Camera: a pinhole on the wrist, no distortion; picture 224 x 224 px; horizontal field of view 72.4 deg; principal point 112.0 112.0 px. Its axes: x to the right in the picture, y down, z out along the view. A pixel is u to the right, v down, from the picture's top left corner.
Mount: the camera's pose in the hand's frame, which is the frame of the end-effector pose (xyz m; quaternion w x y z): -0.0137 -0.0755 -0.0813 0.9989 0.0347 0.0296 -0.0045
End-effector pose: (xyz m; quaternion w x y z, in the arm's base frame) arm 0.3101 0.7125 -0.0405 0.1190 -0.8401 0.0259 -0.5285
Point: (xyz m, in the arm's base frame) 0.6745 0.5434 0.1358
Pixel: outside the picture
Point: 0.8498 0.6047 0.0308
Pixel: 200.4 184.9
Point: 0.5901 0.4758 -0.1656
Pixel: outside the picture
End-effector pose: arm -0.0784 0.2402 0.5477 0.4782 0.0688 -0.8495 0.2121
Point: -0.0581 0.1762 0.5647
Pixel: 123.8 134.3
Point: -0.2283 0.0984 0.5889
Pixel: 174.9 112.9
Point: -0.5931 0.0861 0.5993
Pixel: 193.4 147.8
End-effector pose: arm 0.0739 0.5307 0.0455 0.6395 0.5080 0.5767 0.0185
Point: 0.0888 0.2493 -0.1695
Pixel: 104.7 28.7
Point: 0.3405 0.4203 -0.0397
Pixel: 143.1 171.3
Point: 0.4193 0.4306 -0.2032
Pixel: 185.0 141.4
